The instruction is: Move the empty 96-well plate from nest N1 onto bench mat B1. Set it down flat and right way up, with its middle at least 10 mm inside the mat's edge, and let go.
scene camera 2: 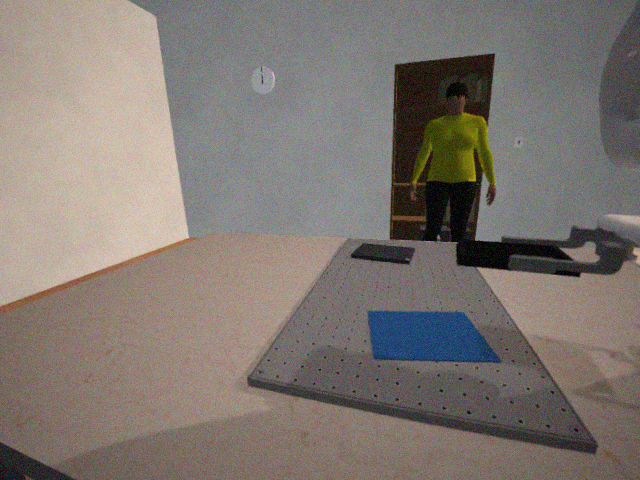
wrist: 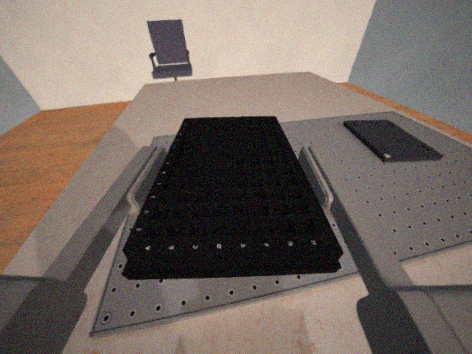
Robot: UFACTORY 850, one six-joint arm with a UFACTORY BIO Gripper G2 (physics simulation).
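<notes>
The black 96-well plate (scene camera 2: pixel 480 254) (wrist: pixel 230 190) is held in the air, top side up and roughly level, with its lettered edge towards the wrist camera. My gripper (scene camera 2: pixel 507 251) (wrist: pixel 231 150) is shut on its two long sides. In the scene view they are above and behind the right part of the blue bench mat B1 (scene camera 2: pixel 426 335), apart from it. The mat does not show in the wrist view; the plate hides part of the board there. The dark nest N1 (scene camera 2: pixel 383 253) (wrist: pixel 392 140) has no plate on it.
The grey perforated board (scene camera 2: pixel 341 289) (wrist: pixel 430 200) lies on the table (scene camera 2: pixel 206 320) (wrist: pixel 235 95) and bears the mat and nest. A person (scene camera 2: pixel 452 149) stands by the back wall. An office chair (wrist: pixel 169 45) stands beyond the table.
</notes>
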